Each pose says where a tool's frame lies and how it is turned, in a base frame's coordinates. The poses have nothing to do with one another.
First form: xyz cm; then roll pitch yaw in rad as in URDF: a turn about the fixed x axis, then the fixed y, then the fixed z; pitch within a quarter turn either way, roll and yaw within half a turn.
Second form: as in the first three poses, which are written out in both.
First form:
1: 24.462 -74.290 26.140 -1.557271 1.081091 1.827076
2: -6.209 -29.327 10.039 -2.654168 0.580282 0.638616
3: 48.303 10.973 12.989 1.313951 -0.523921 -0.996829
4: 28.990 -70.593 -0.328 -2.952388 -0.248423 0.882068
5: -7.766 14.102 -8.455 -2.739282 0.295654 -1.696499
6: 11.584 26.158 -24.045 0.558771 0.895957 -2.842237
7: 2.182 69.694 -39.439 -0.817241 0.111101 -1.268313
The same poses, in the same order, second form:
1: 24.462 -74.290 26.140 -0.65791 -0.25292 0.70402 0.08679
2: -6.209 -29.327 10.039 -0.90456 -0.22636 0.33618 0.13238
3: 48.303 10.973 12.989 0.42010 -0.46211 -0.22669 0.74739
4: 28.990 -70.593 -0.328 -0.88834 -0.43228 -0.07152 0.13741
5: -7.766 14.102 -8.455 -0.61882 0.74644 -0.05280 0.23894
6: 11.584 26.158 -24.045 0.44876 -0.18369 -0.87450 0.01108
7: 2.182 69.694 -39.439 -0.28941 0.27611 -0.52511 0.75118
